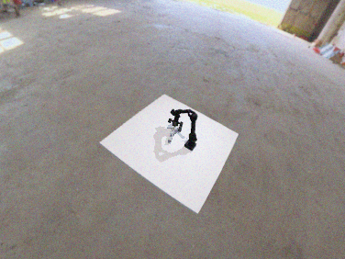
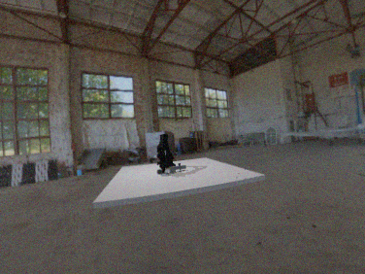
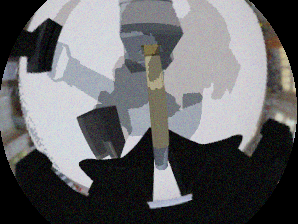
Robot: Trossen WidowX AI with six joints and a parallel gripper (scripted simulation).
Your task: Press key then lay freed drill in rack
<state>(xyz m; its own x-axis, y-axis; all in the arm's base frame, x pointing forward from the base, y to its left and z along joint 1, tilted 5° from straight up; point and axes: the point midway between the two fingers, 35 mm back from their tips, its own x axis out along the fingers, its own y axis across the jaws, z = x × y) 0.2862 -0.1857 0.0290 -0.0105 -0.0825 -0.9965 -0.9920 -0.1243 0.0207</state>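
The small dark rack lies 7 cm behind my gripper tip and 1 cm to the right of it.
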